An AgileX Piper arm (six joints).
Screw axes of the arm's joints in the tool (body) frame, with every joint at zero. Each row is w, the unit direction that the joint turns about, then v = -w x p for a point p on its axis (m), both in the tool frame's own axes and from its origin. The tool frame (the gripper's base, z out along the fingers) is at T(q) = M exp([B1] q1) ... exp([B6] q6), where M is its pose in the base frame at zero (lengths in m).
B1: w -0.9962 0 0.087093 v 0 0.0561 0
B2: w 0 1 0 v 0.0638 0 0.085
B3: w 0 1 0 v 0.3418 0 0.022
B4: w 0 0 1 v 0 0 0
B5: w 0 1 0 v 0.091 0 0
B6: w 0 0 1 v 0 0 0
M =
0.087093 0 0.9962 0.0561
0 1 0 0
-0.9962 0 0.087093 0.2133
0 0 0 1
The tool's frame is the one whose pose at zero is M.
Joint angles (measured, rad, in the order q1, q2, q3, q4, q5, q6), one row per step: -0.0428 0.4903 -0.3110 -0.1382 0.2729 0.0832; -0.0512 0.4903 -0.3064 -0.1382 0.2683 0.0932; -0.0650 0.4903 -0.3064 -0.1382 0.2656 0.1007; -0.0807 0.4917 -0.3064 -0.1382 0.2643 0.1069; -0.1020 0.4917 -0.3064 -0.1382 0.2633 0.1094; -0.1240 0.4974 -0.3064 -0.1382 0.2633 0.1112; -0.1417 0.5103 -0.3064 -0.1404 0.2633 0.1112; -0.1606 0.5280 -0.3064 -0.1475 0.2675 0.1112; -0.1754 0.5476 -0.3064 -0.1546 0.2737 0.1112; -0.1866 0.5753 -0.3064 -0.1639 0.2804 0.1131; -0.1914 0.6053 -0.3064 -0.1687 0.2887 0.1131; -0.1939 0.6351 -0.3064 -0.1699 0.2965 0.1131; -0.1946 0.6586 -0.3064 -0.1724 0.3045 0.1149; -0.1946 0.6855 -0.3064 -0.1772 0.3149 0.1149; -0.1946 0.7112 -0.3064 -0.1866 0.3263 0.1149
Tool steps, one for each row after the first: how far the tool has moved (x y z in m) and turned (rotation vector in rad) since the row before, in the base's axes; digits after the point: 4 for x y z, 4 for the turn. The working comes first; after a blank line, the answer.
Tool pose at each row, in the base's axes (x y z in m, rotation vector in rad; the steps are taken from these numbers as rounded here): 0.1055 -0.0079 0.2567 0.0179 1.9342 -0.0978; 0.1054 -0.0087 0.2555 0.0351 1.9340 -0.0962; 0.1054 -0.0102 0.2557 0.0554 1.9309 -0.1002; 0.1054 -0.0118 0.2557 0.0763 1.9305 -0.1064; 0.1052 -0.0140 0.2558 0.0992 1.9288 -0.1189; 0.1056 -0.0164 0.2552 0.1224 1.9336 -0.1321; 0.1070 -0.0186 0.2538 0.1384 1.9459 -0.1453; 0.1087 -0.0212 0.2515 0.1530 1.9673 -0.1635; 0.1105 -0.0234 0.2488 0.1643 1.9927 -0.1786; 0.1133 -0.0256 0.2452 0.1729 2.0268 -0.1914; 0.1164 -0.0270 0.2410 0.1771 2.0650 -0.1970; 0.1193 -0.0280 0.2368 0.1819 2.1024 -0.1979; 0.1215 -0.0287 0.2333 0.1852 2.1337 -0.1982; 0.1238 -0.0295 0.2291 0.1845 2.1711 -0.2010; 0.1257 -0.0303 0.2251 0.1798 2.2087 -0.2080

-0.0001 -0.0008 -0.0012 0.0094 -0.0007 -0.0113; 0.0000 -0.0015 0.0002 0.0069 -0.0034 -0.0161; 0.0000 -0.0016 0.0000 0.0058 -0.0005 -0.0176; -0.0002 -0.0022 0.0001 0.0023 -0.0013 -0.0221; 0.0004 -0.0024 -0.0006 0.0024 0.0054 -0.0226; 0.0014 -0.0022 -0.0014 -0.0005 0.0131 -0.0174; 0.0017 -0.0026 -0.0023 -0.0038 0.0227 -0.0186; 0.0018 -0.0022 -0.0027 -0.0027 0.0266 -0.0147; 0.0028 -0.0022 -0.0036 -0.0013 0.0350 -0.0115; 0.0031 -0.0014 -0.0042 0.0023 0.0384 -0.0051; 0.0029 -0.0010 -0.0042 0.0057 0.0371 -0.0036; 0.0022 -0.0007 -0.0035 0.0048 0.0310 -0.0023; 0.0023 -0.0008 -0.0042 0.0022 0.0374 -0.0004; 0.0019 -0.0008 -0.0040 -0.0022 0.0381 0.0008
